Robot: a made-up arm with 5 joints.
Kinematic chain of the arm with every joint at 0, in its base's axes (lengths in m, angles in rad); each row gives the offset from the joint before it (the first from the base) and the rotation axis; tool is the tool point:
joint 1: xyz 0 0 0.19 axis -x
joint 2: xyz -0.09 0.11 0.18 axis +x
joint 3: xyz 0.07 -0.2 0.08 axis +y
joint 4: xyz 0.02 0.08 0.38 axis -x
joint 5: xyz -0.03 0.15 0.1 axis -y
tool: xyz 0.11 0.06 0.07
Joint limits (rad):
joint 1: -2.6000..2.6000
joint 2: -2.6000..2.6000
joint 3: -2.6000..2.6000
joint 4: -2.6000..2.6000
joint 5: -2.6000..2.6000
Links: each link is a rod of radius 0.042 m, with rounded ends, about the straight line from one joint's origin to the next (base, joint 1, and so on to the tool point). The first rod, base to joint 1, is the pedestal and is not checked.
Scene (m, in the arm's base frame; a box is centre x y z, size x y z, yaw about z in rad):
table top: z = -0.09
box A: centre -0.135 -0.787 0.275 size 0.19 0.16 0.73 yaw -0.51
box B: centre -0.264 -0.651 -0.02 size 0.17 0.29 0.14 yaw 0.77
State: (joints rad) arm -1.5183 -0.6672 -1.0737 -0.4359 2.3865
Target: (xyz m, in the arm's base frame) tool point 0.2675 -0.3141 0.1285
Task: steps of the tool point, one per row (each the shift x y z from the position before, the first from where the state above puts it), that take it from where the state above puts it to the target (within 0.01 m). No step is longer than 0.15 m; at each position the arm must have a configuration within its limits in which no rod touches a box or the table.
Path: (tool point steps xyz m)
1: 0.0524 -0.0341 0.0521
2: 0.0621 -0.0349 0.0223
3: 0.0665 -0.0252 -0.0068
4: 0.0657 -0.0077 -0.0314
5: 0.0604 0.0147 -0.0494
6: 0.0837 -0.0733 -0.0887
7: 0.0985 -0.0288 -0.0970
8: 0.1051 0.0153 -0.0866
9: 0.1031 0.0512 -0.0599
10: 0.0926 0.0724 -0.0224
11: 0.0743 0.0759 0.0181

